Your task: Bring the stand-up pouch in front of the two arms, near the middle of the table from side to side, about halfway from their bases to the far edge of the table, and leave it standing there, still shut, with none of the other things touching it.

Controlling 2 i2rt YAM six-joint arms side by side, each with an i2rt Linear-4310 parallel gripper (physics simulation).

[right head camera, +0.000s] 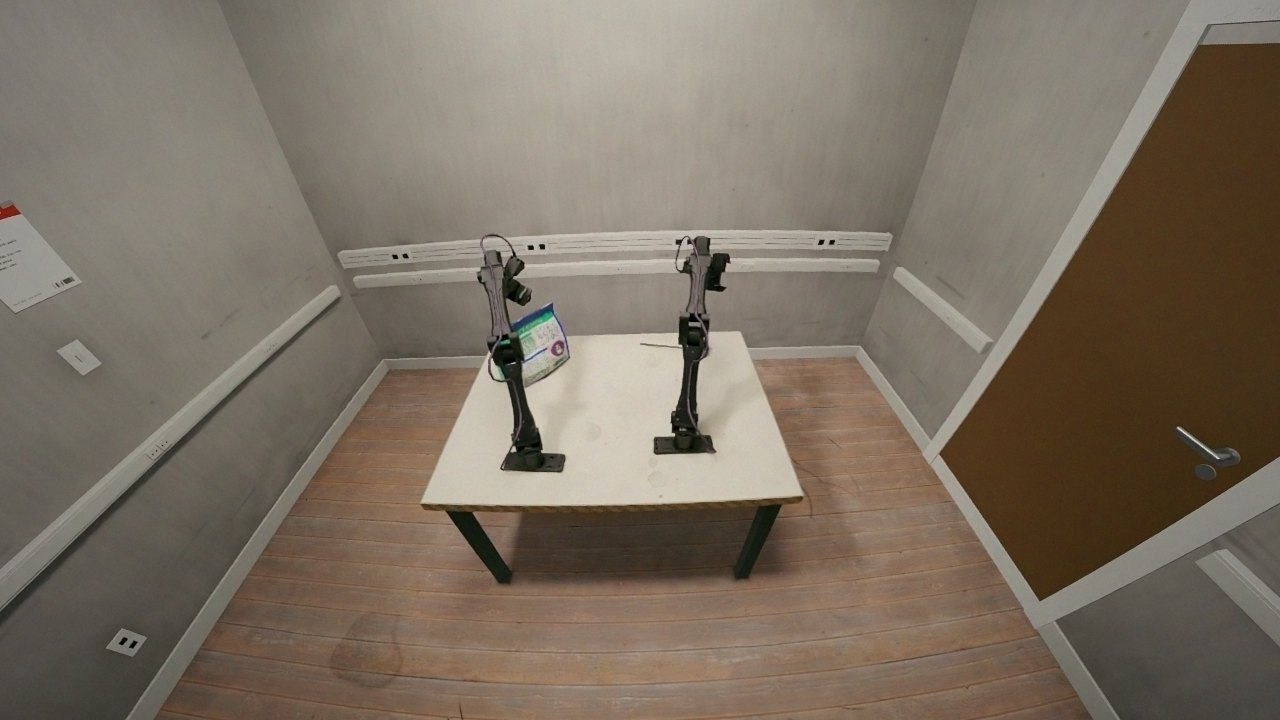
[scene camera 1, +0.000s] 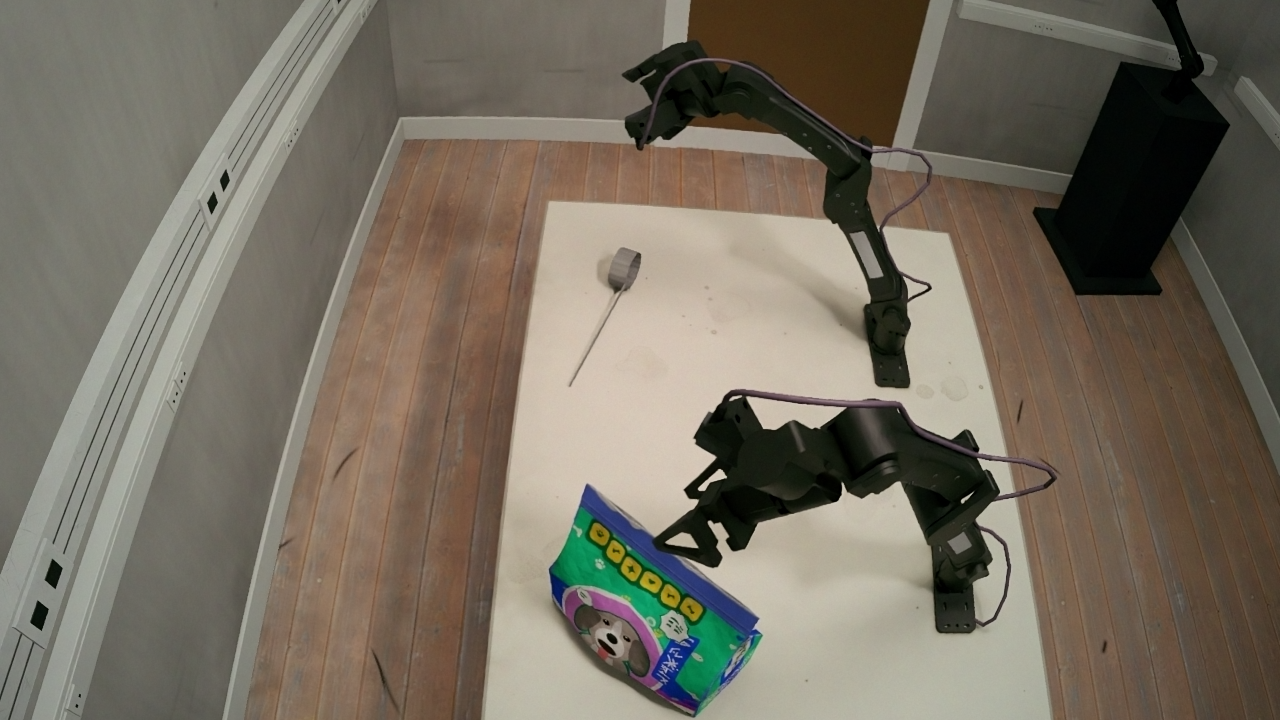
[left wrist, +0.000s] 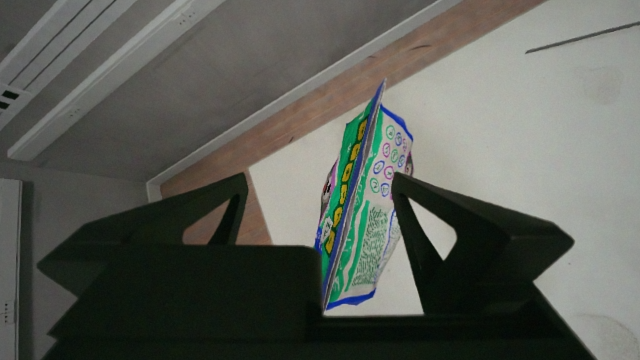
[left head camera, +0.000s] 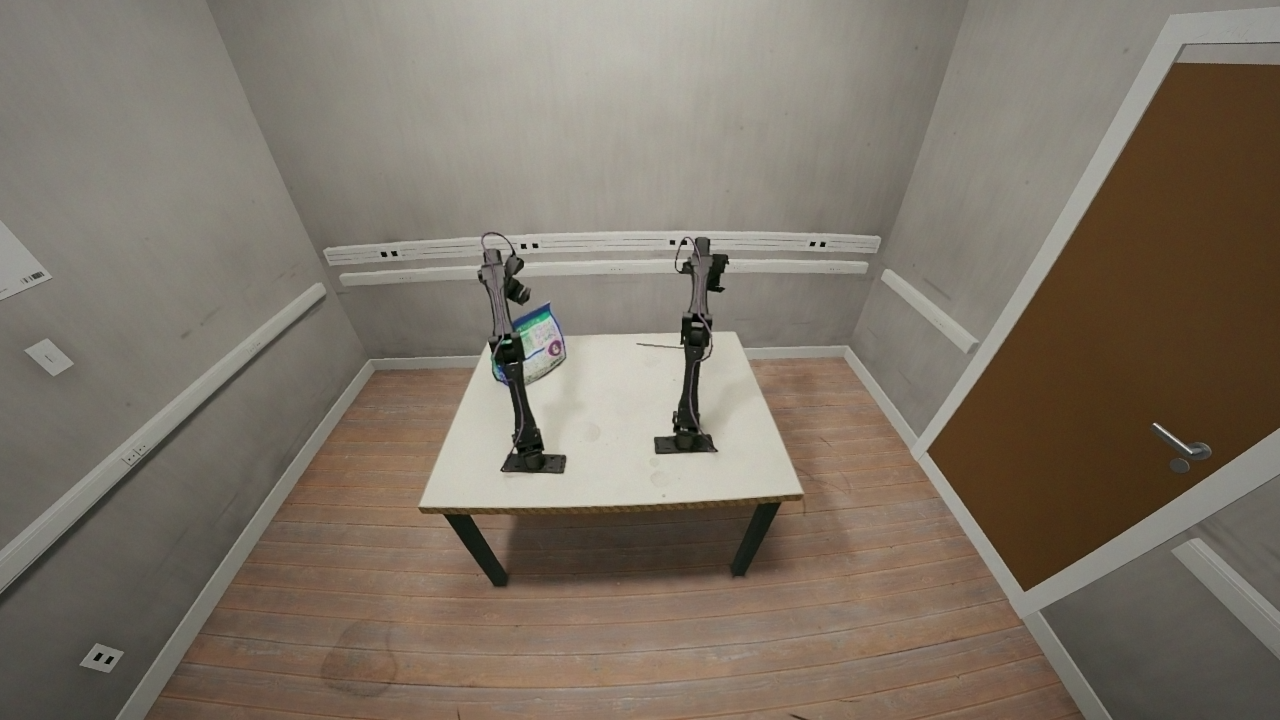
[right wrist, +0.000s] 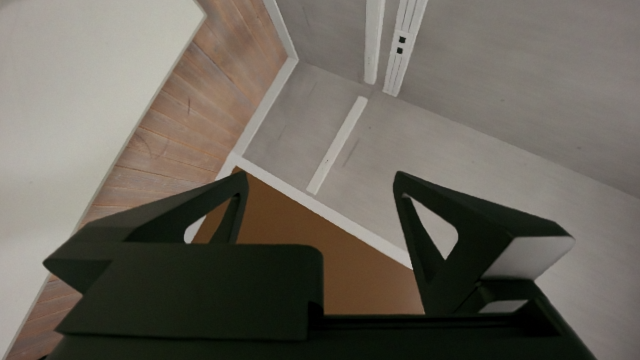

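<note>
The stand-up pouch (left head camera: 543, 344) (right head camera: 546, 346) (scene camera 1: 617, 573) (left wrist: 367, 240), green, blue and white with a dog picture, stands on the white table (left head camera: 608, 474) (scene camera 1: 760, 349) at the far left in the head views. Its blue top seam looks shut. My left gripper (left head camera: 520, 295) (right head camera: 520, 294) (scene camera 1: 673, 516) (left wrist: 319, 180) is open and empty, above the pouch. In the left wrist view the seam slants between the fingers, beyond their tips. Whether a finger touches it I cannot tell. My right gripper (left head camera: 718, 284) (right head camera: 719, 284) (scene camera 1: 629, 100) (right wrist: 320, 179) is open and empty, high over the right far side.
A grey cup-like piece with a long thin handle (left head camera: 657, 345) (right head camera: 660, 345) (scene camera 1: 595, 338) (left wrist: 582, 37) lies toward the far right of the table, apart from the pouch. The left arm's base (scene camera 1: 954, 613) and right arm's base (scene camera 1: 890, 368) stand on the table's near half.
</note>
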